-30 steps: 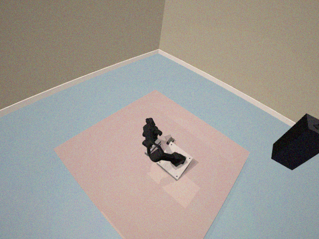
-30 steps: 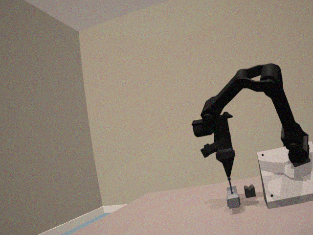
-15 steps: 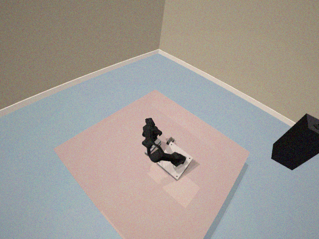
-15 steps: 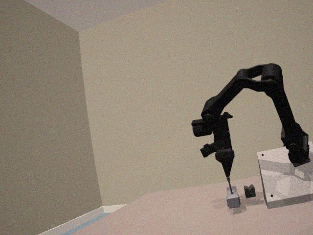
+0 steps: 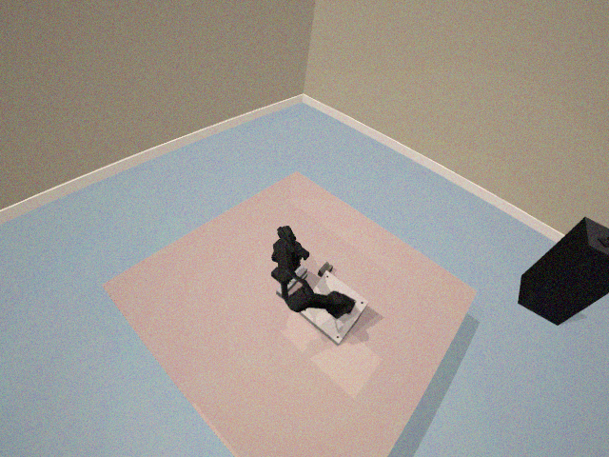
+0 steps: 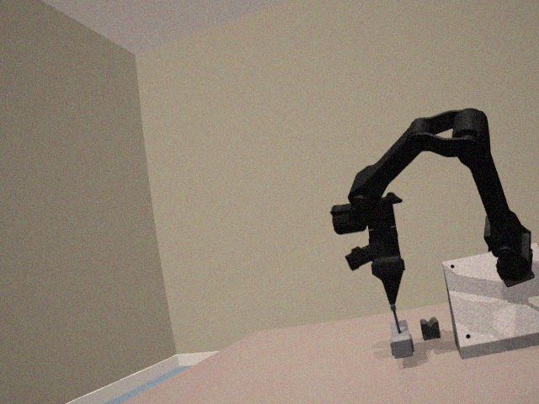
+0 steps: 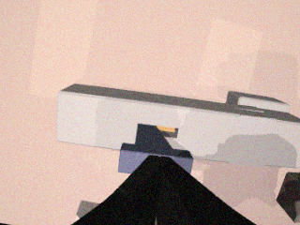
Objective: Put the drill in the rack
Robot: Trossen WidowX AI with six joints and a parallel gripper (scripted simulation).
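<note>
The blue key lies 3 cm below my gripper tip. From my gripper tip the other things lie so: rack: 9 cm behind, 20 cm to the right, 10 cm below; then grey holder block: 1 cm behind, 4 cm to the right, 9 cm below; then drill: 1 cm behind, 5 cm to the right, 8 cm below.
</note>
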